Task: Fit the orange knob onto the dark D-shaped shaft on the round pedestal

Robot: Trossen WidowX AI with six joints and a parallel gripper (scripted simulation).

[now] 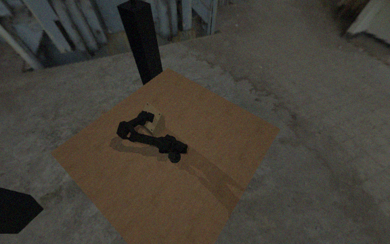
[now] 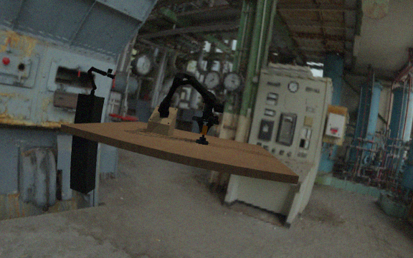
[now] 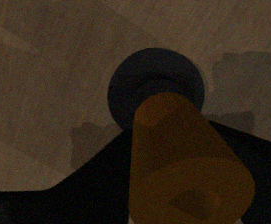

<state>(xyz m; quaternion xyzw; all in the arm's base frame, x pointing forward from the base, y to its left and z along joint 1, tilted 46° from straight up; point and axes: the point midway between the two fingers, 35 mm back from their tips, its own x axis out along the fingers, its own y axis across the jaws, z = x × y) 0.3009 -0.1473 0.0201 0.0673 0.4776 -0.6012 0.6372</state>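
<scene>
Right now my gripper tip is 20 mm below the orange knob. From my gripper tip the other things lie so: dark round pedestal (40 mm below).
</scene>
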